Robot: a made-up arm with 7 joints. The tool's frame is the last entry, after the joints. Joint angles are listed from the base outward.
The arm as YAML. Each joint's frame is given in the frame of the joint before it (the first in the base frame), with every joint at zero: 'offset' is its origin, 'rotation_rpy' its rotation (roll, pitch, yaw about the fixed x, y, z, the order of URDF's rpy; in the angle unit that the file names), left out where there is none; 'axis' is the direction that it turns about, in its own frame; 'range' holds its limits. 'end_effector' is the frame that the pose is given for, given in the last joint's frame.
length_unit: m
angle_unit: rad
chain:
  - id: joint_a
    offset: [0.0, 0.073, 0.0]
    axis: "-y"
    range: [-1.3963, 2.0]
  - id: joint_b
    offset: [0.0, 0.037, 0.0]
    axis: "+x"
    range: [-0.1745, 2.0]
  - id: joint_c
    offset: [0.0, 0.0, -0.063]
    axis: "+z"
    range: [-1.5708, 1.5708]
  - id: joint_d
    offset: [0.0, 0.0, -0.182]
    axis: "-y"
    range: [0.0, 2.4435]
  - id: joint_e
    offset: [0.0, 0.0, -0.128]
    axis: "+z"
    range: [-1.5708, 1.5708]
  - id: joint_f
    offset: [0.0, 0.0, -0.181]
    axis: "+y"
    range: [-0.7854, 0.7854]
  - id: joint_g
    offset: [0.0, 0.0, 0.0]
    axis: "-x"
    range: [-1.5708, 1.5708]
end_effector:
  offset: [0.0, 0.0, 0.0]
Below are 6 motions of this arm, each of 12 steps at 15 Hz.
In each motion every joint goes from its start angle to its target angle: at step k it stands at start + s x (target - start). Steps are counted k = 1, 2, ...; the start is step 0. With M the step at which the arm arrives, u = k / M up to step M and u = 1 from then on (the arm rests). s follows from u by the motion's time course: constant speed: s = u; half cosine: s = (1 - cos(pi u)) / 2; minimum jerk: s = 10 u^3 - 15 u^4 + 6 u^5.
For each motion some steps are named. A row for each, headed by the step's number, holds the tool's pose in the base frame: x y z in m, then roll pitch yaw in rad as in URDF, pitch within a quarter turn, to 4 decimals.
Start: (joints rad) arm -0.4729 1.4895 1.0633 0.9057 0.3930 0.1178 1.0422
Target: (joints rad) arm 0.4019 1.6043 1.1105 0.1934 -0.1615 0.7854 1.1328
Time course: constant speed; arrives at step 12
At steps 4, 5, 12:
4: 0.1155 0.6043 0.1289 0.8464 -1.0381 -0.5605
5: 0.0974 0.6134 0.1296 0.7369 -1.0982 -0.3908
12: -0.0037 0.6561 0.0762 -0.7396 -0.9785 1.2909

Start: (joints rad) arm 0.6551 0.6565 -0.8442 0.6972 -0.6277 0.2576 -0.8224
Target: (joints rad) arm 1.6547 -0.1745 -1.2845 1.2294 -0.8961 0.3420 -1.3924
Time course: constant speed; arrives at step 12
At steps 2, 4, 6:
2: 0.4482 0.1886 -0.2354 2.2175 0.1411 -1.4735
4: 0.4766 0.0899 -0.1584 2.5072 0.1249 -1.6642
6: 0.4725 -0.0049 -0.0741 2.8084 0.1738 -1.8497

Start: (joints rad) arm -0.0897 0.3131 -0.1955 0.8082 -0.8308 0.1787 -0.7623
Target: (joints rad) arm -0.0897 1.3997 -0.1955 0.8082 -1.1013 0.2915 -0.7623
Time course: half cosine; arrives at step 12
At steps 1, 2, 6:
1: 0.1782 0.2182 -0.4654 1.4433 -0.0248 -1.1185
2: 0.1788 0.2423 -0.4589 1.4691 0.0368 -1.1298
6: 0.1884 0.4279 -0.3514 1.6827 0.5818 -1.1561

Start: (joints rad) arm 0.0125 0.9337 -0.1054 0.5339 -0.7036 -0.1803 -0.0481
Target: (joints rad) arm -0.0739 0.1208 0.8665 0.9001 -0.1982 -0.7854 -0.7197
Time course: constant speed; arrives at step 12
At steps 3, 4, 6, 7, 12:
3: 0.1760 0.4591 -0.3541 1.2392 -0.2400 -1.0054
4: 0.1781 0.4436 -0.3640 1.3426 -0.3880 -0.9946
6: 0.1769 0.4156 -0.3807 1.5715 -0.6649 -0.9819
7: 0.1735 0.4030 -0.3881 1.7017 -0.7918 -0.9838
12: 0.1259 0.3458 -0.4221 2.7039 -1.2491 -1.2598

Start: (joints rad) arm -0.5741 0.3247 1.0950 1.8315 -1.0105 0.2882 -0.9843
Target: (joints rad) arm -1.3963 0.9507 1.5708 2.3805 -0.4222 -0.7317 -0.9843
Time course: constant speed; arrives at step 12
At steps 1, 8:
1: 0.0739 0.4141 -0.1089 2.8212 0.0929 -0.5435
8: 0.1253 0.3353 0.0164 2.7046 0.5104 -1.6495

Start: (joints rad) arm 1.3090 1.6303 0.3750 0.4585 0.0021 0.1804 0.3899
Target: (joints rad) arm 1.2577 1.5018 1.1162 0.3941 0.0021 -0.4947 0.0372
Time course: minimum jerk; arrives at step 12
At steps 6, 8, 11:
6: -0.0541 0.6368 0.1139 -2.6218 -0.8455 -2.1689
8: -0.0536 0.6424 0.0903 -2.3998 -0.6191 -2.1888
11: -0.0505 0.6463 0.0715 -2.2408 -0.4730 -2.1727

